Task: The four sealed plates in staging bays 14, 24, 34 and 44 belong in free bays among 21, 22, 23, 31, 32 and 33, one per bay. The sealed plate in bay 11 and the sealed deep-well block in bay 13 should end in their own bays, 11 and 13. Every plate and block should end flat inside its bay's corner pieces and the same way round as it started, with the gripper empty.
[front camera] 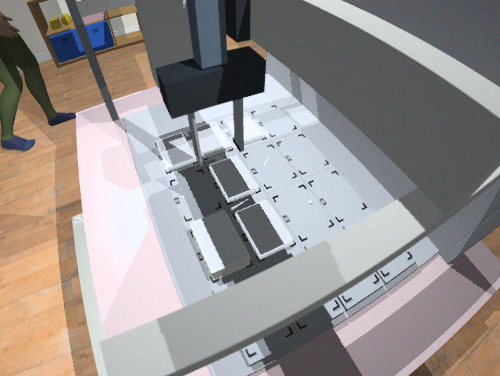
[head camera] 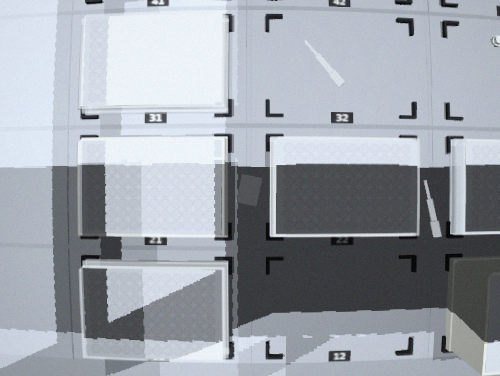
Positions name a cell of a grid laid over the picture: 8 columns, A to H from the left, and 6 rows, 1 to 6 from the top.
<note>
In view: the gripper (front camera: D3), a sealed deep-well block (front camera: D5) and a wall (front camera: G3).
</note>
